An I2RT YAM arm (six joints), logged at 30 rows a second.
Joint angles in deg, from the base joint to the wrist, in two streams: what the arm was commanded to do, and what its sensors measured. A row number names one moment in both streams.
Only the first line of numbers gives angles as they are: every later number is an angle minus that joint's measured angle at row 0.
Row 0, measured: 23.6 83.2 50.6 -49.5 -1.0 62.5
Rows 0 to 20, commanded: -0.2 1.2 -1.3 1.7 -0.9 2.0; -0.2 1.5 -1.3 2.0 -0.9 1.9; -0.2 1.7 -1.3 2.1 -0.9 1.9; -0.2 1.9 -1.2 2.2 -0.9 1.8; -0.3 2.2 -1.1 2.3 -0.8 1.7; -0.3 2.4 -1.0 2.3 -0.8 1.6; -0.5 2.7 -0.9 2.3 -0.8 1.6; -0.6 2.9 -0.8 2.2 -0.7 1.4; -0.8 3.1 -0.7 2.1 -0.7 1.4; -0.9 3.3 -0.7 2.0 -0.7 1.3; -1.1 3.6 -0.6 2.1 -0.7 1.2; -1.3 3.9 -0.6 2.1 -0.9 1.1; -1.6 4.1 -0.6 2.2 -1.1 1.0; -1.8 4.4 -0.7 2.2 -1.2 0.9; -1.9 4.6 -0.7 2.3 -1.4 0.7; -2.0 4.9 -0.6 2.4 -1.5 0.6; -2.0 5.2 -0.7 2.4 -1.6 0.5; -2.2 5.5 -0.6 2.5 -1.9 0.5; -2.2 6.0 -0.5 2.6 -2.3 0.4; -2.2 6.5 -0.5 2.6 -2.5 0.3; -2.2 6.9 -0.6 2.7 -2.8 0.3
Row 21, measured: -1.9 5.5 -0.7 3.1 -1.6 0.6
